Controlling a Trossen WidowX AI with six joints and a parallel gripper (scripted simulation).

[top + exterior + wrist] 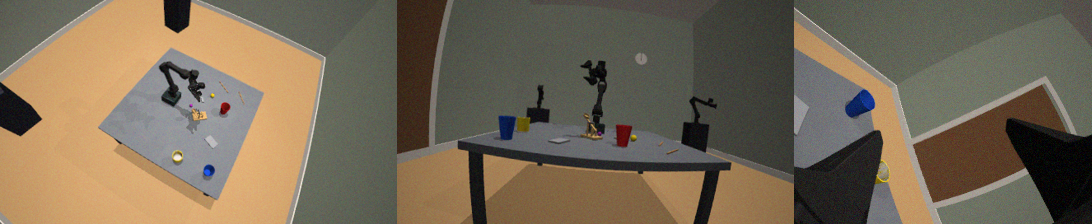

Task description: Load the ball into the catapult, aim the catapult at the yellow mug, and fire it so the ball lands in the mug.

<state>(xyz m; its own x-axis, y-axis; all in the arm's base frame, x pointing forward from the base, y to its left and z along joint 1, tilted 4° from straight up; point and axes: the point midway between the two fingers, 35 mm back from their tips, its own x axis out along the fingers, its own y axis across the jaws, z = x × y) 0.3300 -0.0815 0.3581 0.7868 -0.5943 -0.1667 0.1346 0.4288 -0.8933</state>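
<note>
Right now the catapult is 40 mm behind my gripper tip, 90 mm to the left of it and 380 mm below it. Also, from my gripper tip: yellow mug 110 mm ahead, 360 mm to the right, 430 mm below; red cup 150 mm ahead, 320 mm to the left, 420 mm below; purple ball 140 mm behind, 150 mm to the left, 440 mm below.
</note>
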